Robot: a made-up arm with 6 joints.
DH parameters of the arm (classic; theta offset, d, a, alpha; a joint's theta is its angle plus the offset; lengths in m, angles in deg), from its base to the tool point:
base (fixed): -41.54 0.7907 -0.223 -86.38
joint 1: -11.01 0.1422 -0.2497 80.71
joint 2: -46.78 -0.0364 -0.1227 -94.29
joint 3: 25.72 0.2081 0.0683 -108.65
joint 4: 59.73 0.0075 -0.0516 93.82
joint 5: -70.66 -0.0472 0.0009 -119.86
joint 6: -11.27 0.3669 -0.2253 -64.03
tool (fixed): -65.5 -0.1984 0 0
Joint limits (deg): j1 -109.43..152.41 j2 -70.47..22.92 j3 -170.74..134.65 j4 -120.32..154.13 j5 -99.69..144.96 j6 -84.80..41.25
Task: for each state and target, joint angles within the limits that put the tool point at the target. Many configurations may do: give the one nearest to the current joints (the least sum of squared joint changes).
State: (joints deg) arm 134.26 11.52 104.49 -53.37 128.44 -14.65
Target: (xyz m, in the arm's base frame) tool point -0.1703 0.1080 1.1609
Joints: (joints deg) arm 100.84 -14.15 110.39 -94.06 111.09 -32.43
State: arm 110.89 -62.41 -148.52 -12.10 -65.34 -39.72
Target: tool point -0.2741 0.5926 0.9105
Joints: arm 74.73 -67.78 -150.05 17.24 -91.66 -54.97
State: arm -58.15 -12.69 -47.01 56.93 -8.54 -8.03
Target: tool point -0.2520 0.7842 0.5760
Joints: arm -0.29 6.53 -12.77 73.77 -44.92 -20.55
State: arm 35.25 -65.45 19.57 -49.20 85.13 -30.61
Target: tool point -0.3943 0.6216 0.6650
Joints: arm -2.51 -46.81 26.44 -101.30 93.77 -64.13
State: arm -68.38 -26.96 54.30 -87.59 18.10 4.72
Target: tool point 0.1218 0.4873 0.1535
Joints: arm -58.57 10.46 57.51 -88.13 21.93 -4.00
